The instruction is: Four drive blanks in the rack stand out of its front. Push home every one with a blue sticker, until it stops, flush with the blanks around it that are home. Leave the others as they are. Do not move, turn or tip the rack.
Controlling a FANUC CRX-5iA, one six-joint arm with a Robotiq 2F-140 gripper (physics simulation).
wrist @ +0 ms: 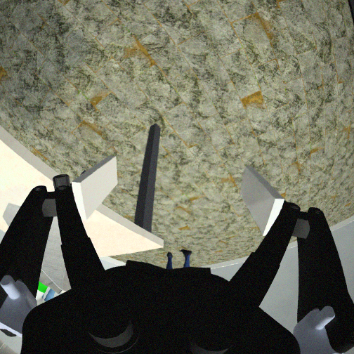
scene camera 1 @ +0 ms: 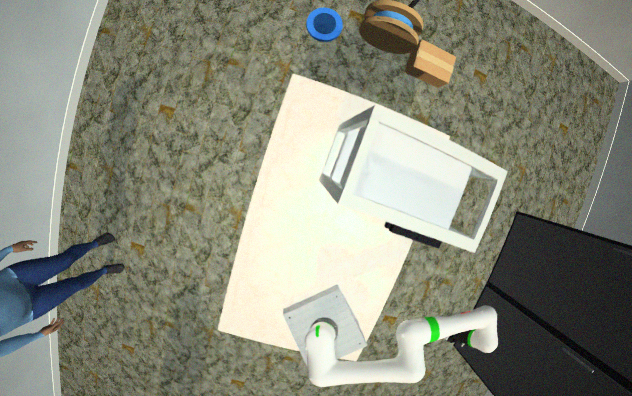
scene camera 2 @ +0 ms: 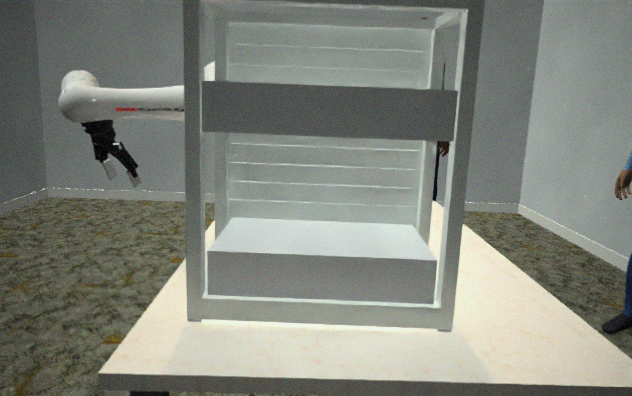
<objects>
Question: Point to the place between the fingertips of the gripper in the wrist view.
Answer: At 179,174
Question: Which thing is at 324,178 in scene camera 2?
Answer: A white rack.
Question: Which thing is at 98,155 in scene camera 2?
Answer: The gripper.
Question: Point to a white rack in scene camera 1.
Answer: At 393,169
</objects>
